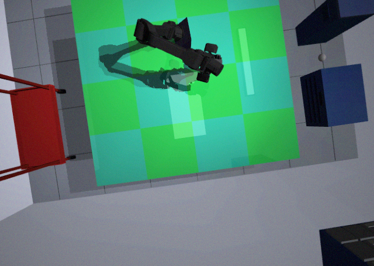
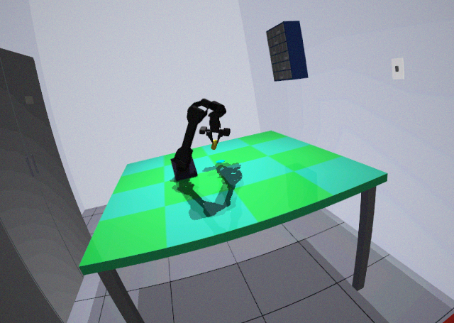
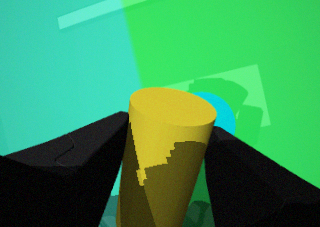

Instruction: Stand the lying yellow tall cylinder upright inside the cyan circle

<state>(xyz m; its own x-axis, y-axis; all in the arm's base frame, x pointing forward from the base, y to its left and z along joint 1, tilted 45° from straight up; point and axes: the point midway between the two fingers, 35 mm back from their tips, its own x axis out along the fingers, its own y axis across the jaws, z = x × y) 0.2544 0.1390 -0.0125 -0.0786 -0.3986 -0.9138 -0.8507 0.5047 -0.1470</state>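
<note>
The cyan circle is 1 cm ahead of my gripper tip, 2 cm to the right of it and 12 cm below it. From my gripper tip the other things lie so: yellow tall cylinder 1 cm behind, 2 cm to the right, 1 cm below.
</note>
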